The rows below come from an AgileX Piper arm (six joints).
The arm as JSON. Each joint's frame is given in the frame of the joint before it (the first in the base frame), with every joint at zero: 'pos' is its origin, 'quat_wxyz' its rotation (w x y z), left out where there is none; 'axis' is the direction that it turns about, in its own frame. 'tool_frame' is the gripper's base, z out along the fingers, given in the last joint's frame.
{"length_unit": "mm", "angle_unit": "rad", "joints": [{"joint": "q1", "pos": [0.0, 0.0, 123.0], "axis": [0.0, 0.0, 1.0]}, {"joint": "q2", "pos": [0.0, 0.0, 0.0], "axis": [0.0, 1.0, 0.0]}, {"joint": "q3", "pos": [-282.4, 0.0, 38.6], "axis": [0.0, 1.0, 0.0]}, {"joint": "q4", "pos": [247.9, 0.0, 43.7], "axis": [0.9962, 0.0, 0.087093]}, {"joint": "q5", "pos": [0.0, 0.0, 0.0], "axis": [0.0, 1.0, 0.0]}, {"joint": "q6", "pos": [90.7, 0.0, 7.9], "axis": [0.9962, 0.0, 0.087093]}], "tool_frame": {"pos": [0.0, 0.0, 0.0], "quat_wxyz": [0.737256, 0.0, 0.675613, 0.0]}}
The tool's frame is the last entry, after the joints.
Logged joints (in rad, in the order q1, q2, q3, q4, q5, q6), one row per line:
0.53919, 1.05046, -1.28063, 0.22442, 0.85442, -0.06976
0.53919, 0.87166, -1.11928, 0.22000, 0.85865, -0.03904
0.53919, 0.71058, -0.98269, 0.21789, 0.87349, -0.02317
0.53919, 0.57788, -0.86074, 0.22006, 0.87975, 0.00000
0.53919, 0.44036, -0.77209, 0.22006, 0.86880, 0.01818
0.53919, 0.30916, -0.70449, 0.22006, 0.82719, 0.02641
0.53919, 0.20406, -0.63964, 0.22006, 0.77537, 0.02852
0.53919, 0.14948, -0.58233, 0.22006, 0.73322, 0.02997
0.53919, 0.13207, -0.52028, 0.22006, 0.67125, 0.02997
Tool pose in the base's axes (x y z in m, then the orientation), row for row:
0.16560, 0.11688, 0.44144, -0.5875, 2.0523, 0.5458
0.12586, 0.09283, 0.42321, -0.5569, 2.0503, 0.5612
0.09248, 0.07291, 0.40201, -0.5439, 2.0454, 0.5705
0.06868, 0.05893, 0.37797, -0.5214, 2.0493, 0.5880
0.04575, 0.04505, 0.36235, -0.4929, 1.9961, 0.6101
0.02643, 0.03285, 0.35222, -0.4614, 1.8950, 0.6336
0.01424, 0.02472, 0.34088, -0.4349, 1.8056, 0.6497
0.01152, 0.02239, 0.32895, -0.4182, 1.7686, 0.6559
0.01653, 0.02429, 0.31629, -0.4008, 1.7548, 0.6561
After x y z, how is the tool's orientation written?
As a rotation vector, in radians.
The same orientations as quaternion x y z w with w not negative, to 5 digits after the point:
-0.23783, 0.83081, 0.22095, 0.45208
-0.22571, 0.83099, 0.22745, 0.45473
-0.22068, 0.82990, 0.23147, 0.45715
-0.21143, 0.83102, 0.23844, 0.45590
-0.20186, 0.81748, 0.24986, 0.47808
-0.19235, 0.78999, 0.26414, 0.51880
-0.18403, 0.76406, 0.27493, 0.55386
-0.17806, 0.75303, 0.27927, 0.56855
-0.17113, 0.74924, 0.28013, 0.57522

